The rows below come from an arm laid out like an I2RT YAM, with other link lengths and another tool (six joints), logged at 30 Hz.
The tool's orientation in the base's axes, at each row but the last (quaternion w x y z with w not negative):
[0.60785, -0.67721, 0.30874, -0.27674]
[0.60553, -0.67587, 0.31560, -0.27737]
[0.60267, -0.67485, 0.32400, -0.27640]
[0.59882, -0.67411, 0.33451, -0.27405]
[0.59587, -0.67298, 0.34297, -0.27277]
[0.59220, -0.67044, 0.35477, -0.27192]
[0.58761, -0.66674, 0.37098, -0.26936]
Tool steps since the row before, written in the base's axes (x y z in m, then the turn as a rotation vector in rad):
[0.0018, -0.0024, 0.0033, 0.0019, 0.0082, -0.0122]
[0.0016, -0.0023, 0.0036, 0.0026, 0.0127, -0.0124]
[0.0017, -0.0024, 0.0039, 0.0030, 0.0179, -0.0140]
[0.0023, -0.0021, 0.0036, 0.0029, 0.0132, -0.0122]
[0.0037, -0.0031, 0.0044, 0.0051, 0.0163, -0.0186]
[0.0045, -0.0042, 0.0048, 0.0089, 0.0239, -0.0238]
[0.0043, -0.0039, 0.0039, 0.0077, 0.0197, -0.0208]
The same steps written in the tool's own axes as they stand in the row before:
[0.0030, -0.0033, -0.0006, -0.0049, 0.0114, 0.0081]
[0.0028, -0.0036, -0.0007, -0.0079, 0.0112, 0.0115]
[0.0029, -0.0039, -0.0007, -0.0116, 0.0124, 0.0153]
[0.0030, -0.0037, 0.0000, -0.0081, 0.0110, 0.0121]
[0.0045, -0.0047, 0.0003, -0.0089, 0.0168, 0.0166]
[0.0058, -0.0052, 0.0003, -0.0124, 0.0210, 0.0249]
[0.0054, -0.0045, 0.0005, -0.0099, 0.0184, 0.0210]

